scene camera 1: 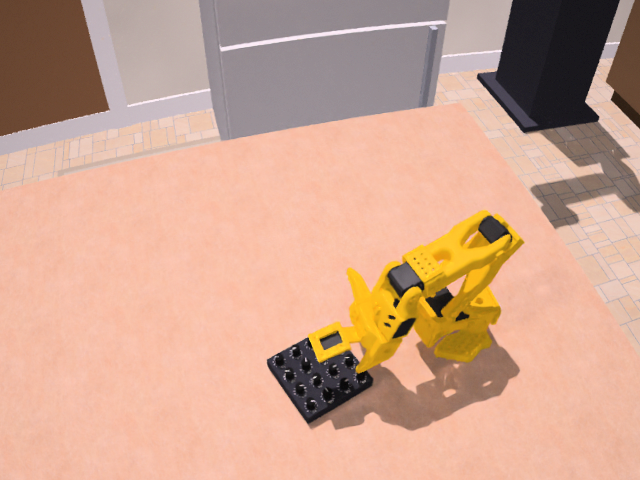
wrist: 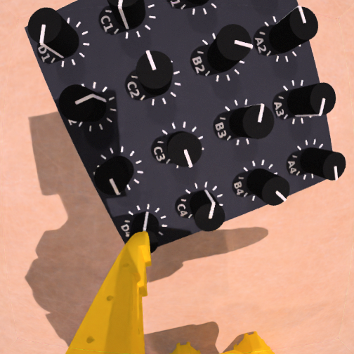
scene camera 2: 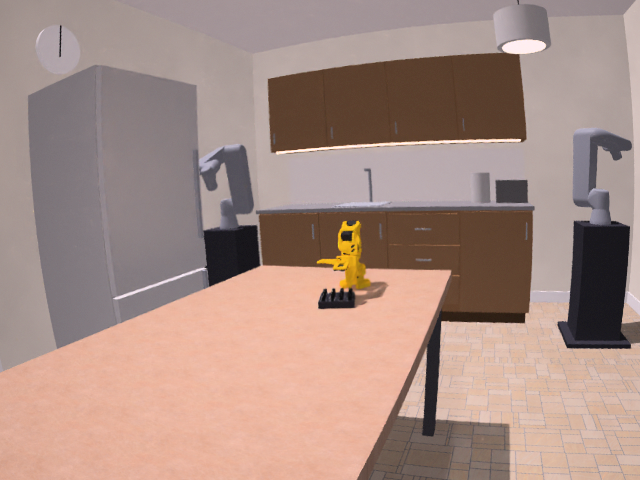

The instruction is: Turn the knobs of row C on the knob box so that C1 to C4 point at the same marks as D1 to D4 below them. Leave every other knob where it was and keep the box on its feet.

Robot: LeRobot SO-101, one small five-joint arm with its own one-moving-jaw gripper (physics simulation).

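Seen in the pictures: end effector, tool point: (scene camera 1: 358,368) (scene camera 2: 349,286); arm's base, origin of the base link: (scene camera 1: 442,335) (scene camera 2: 353,287).
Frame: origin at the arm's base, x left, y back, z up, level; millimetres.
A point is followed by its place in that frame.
Note:
The black knob box (scene camera 1: 289,393) {z 20, x 36, y -246 mm} (scene camera 2: 336,304) {z 14, x 30, y -249 mm} (wrist: 172,107) lies flat on the table. In the wrist view, knob C3 (wrist: 184,147) and knob D3 (wrist: 114,175) have nearly parallel lines, running down and slightly right. Knob C2 (wrist: 155,75) points up and slightly left; knob D2 (wrist: 80,104) points up-right. Knob C1 (wrist: 131,15) is cut by the top edge; knob D1 (wrist: 52,32) points down. Knob C4 (wrist: 209,217) points up, slightly right. My gripper (scene camera 1: 355,320) (wrist: 142,236) is fully open and empty; its fixed jaw tip overlaps knob D4 (wrist: 151,222), hiding its cap. Contact cannot be told.
Rows B and A stand right of row C in the wrist view, with knob B3 (wrist: 252,122) beside C3. The yellow arm (scene camera 1: 449,263) {z 213, x 21, y -44 mm} (scene camera 2: 351,255) {z 139, x 42, y -130 mm} stands on the pink table (scene camera 1: 155,268) {z 0, x -247, y -404 mm} (scene camera 2: 248,377) {z 0, x 19, y -730 mm}. Its camera mount hangs over part of the box in scene camera 1.

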